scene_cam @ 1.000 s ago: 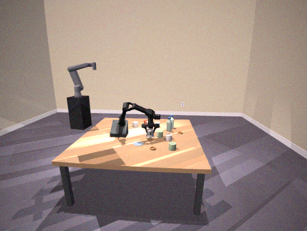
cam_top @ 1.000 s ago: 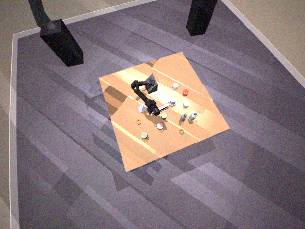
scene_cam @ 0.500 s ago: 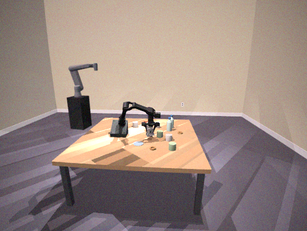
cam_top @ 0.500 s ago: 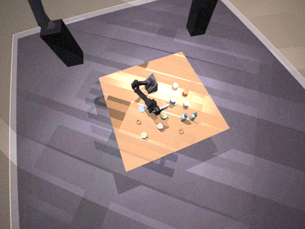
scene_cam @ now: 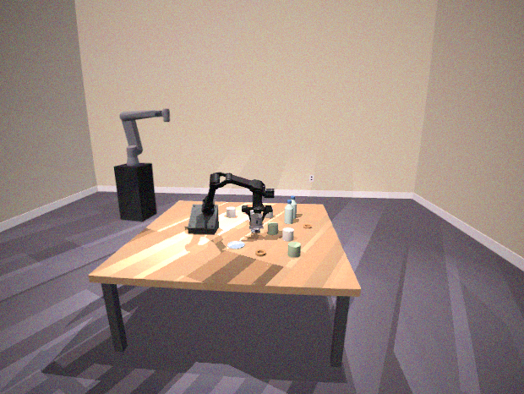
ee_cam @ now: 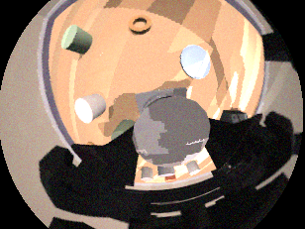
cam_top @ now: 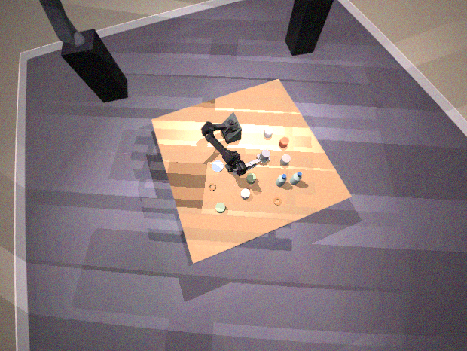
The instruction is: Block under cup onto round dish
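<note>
Right now my gripper tip is 2 cm above the block. Round my gripper tip: small balance: 13 cm to the left, 7 cm below, 3 cm behind; then round pale dish: 14 cm to the right, 11 cm below, 9 cm behind; then orange cup: 45 cm to the left, 14 cm behind, 7 cm below.
</note>
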